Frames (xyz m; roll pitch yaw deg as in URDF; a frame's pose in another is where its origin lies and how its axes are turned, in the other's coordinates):
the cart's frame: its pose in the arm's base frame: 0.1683 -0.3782 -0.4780 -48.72 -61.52 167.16
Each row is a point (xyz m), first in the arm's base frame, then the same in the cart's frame.
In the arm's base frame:
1: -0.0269 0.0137 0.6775
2: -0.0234 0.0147 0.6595
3: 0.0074 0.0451 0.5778
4: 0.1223 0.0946 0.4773
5: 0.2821 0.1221 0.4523
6: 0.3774 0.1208 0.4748
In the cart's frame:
1: 1.1479 -0.4543 -0.0519
2: 1.1306 -0.4511 -0.0570
3: 1.0477 -0.4613 -0.0967
4: 0.9112 -0.5407 -0.1251
5: 0.8178 -0.6717 -0.0930
6: 0.7932 -0.7545 -0.0469

